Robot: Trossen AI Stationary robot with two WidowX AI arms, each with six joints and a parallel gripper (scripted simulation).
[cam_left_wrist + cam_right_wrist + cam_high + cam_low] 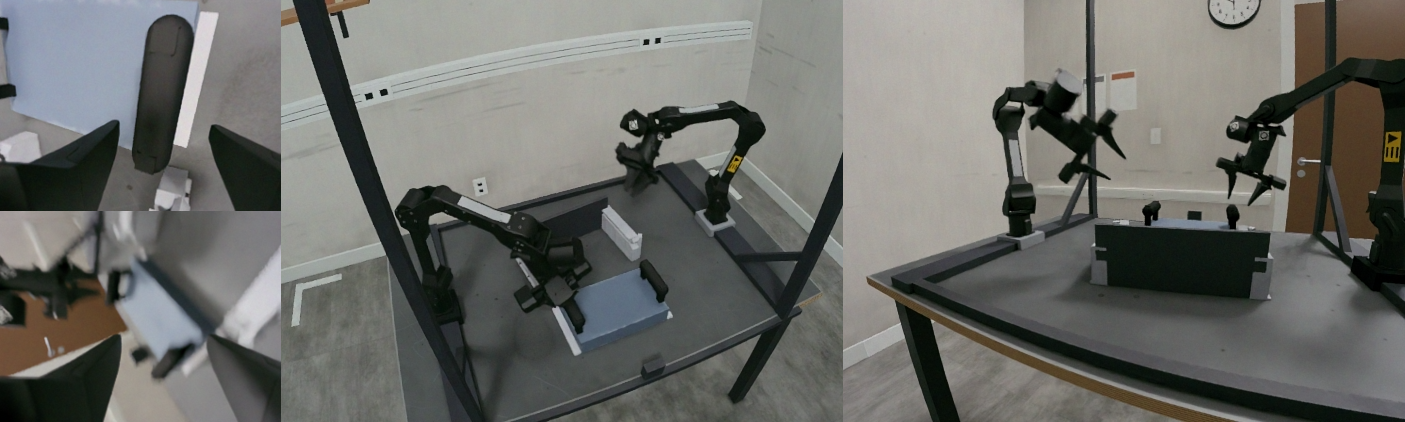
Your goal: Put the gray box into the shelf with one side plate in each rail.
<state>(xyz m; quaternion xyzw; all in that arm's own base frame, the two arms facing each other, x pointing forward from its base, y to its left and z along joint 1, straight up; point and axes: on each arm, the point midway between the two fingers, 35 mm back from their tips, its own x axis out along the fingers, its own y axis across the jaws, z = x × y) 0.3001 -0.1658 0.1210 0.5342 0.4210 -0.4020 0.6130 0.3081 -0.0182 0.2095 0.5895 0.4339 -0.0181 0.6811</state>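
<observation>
The gray box lies 22 cm behind my right hand, 17 cm to the left of it and 19 cm below it. Also, from my right hand: dark back panel: 10 cm ahead, 18 cm to the left, 15 cm below.
The gray box lies 1 cm behind my left hand, 14 cm to the right of it and 11 cm below it. From my left hand the other things lie so: dark back panel 31 cm ahead, 13 cm to the right, 7 cm below.
</observation>
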